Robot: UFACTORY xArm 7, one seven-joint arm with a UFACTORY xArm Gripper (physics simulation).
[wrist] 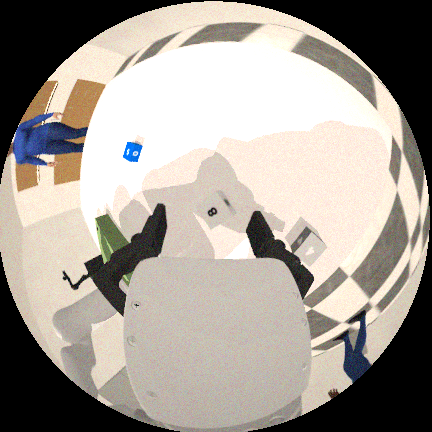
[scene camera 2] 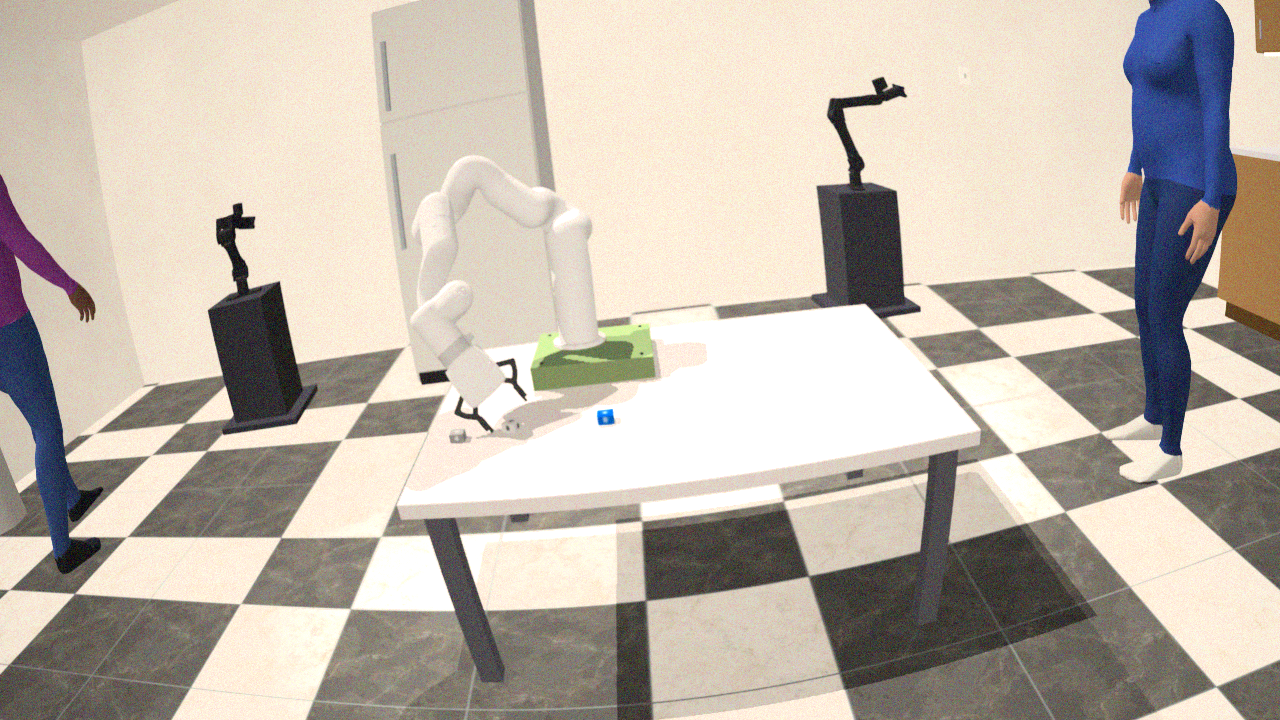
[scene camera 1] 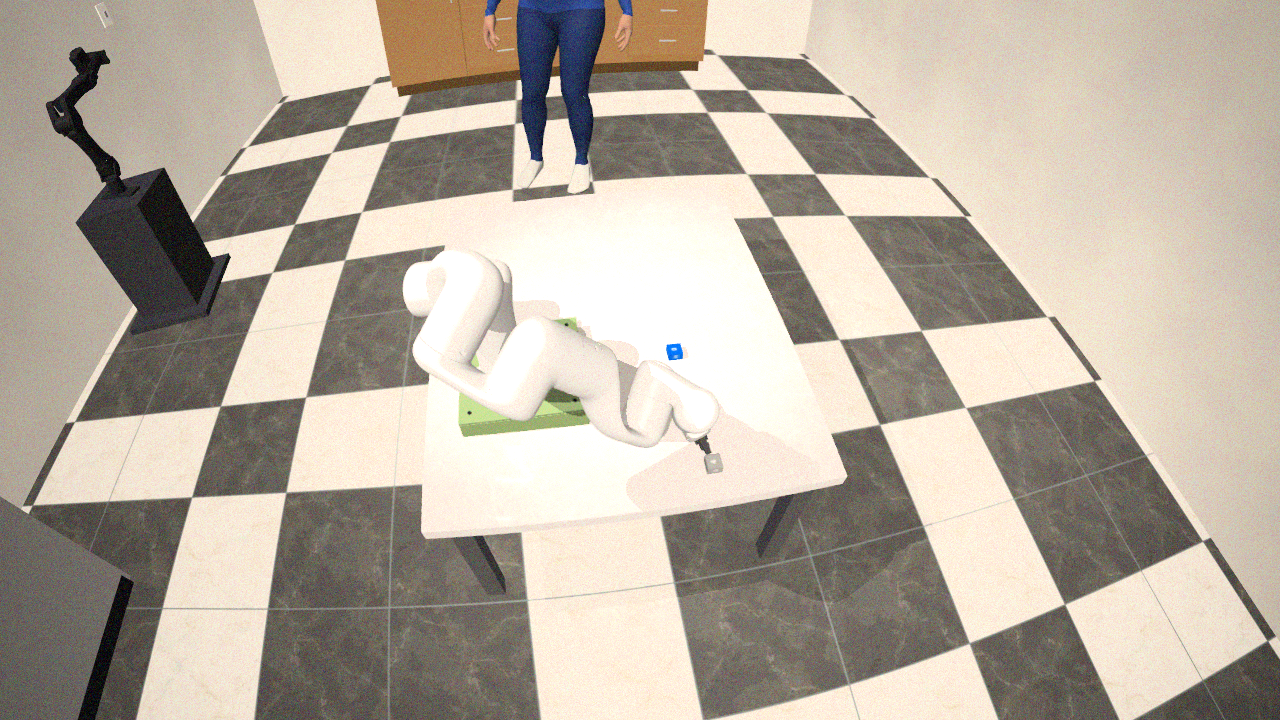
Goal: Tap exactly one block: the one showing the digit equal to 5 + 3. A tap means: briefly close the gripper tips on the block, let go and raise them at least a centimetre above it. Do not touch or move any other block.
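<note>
The white block with the digit 8 (wrist: 212, 212) (scene camera 2: 512, 425) stands on the table in shadow; it does not show in scene camera 1. My gripper (wrist: 208, 217) (scene camera 2: 507, 414) is open and empty. In the wrist view its fingertips are on either side of the 8 block; in scene camera 2 they look a little above it. In scene camera 1 a dark finger shows below the arm's wrist. A grey block (scene camera 1: 713, 462) (scene camera 2: 458, 436) (wrist: 307, 243) stands near one finger. A blue block (scene camera 1: 674, 351) (scene camera 2: 605, 417) (wrist: 132, 151) stands farther off; one face seems to show 0.
The arm's green base (scene camera 1: 528, 416) (scene camera 2: 595, 369) (wrist: 106, 235) stands on the white table (scene camera 1: 501, 501) (scene camera 2: 760, 447). The grey block is close to the table's near edge in scene camera 1. A person in blue (scene camera 1: 561, 80) (scene camera 2: 1181, 125) stands away from the table.
</note>
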